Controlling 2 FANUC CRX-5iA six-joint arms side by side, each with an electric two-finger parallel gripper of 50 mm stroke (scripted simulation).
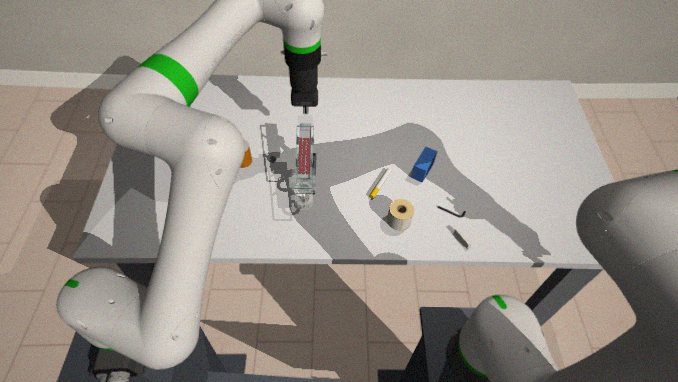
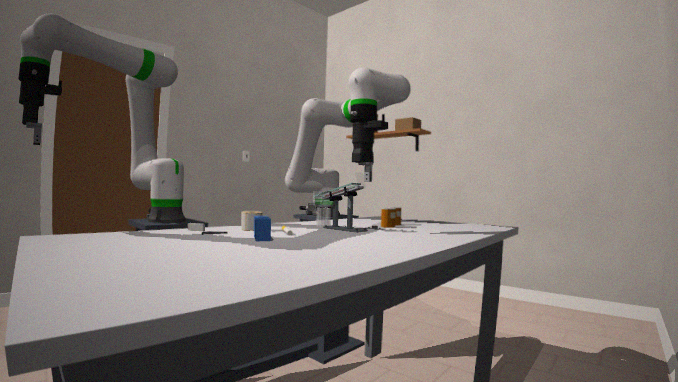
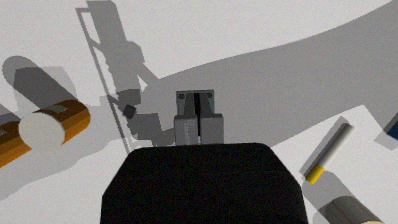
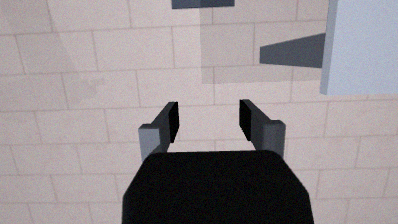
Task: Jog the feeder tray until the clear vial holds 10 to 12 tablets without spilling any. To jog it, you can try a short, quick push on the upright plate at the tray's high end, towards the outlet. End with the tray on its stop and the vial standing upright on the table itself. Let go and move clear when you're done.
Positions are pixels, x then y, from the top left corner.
Labels:
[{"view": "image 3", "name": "left gripper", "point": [197,106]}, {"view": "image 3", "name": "yellow-tipped marker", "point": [348,130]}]

